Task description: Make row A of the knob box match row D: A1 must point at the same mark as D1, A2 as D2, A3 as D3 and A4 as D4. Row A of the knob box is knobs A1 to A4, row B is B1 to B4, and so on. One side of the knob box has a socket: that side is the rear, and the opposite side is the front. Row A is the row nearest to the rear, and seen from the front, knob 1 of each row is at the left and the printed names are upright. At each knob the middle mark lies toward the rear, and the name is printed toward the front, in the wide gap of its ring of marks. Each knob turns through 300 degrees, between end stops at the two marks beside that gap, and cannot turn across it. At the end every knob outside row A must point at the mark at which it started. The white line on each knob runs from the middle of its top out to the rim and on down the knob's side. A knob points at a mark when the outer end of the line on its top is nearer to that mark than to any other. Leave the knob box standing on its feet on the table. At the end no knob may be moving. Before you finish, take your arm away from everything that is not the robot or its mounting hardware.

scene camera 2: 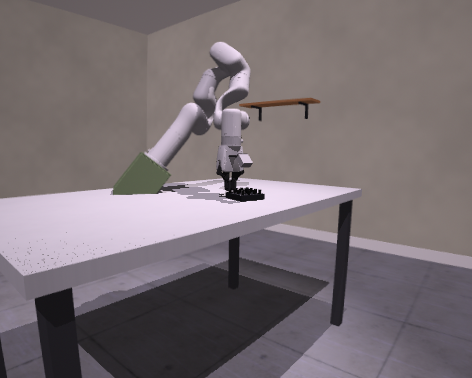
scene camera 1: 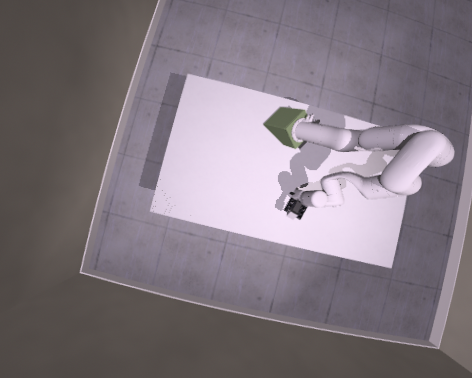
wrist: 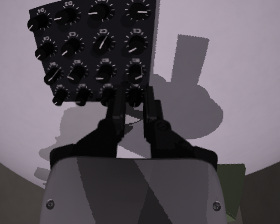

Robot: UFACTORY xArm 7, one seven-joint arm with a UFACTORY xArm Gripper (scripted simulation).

Labels:
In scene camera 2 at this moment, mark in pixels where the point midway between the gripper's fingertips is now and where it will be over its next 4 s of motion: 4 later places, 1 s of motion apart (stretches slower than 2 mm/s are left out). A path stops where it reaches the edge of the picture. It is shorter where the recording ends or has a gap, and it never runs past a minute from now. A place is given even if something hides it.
The gripper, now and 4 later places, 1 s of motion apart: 230, 190; 230, 181; 233, 178; 236, 175; 236, 181

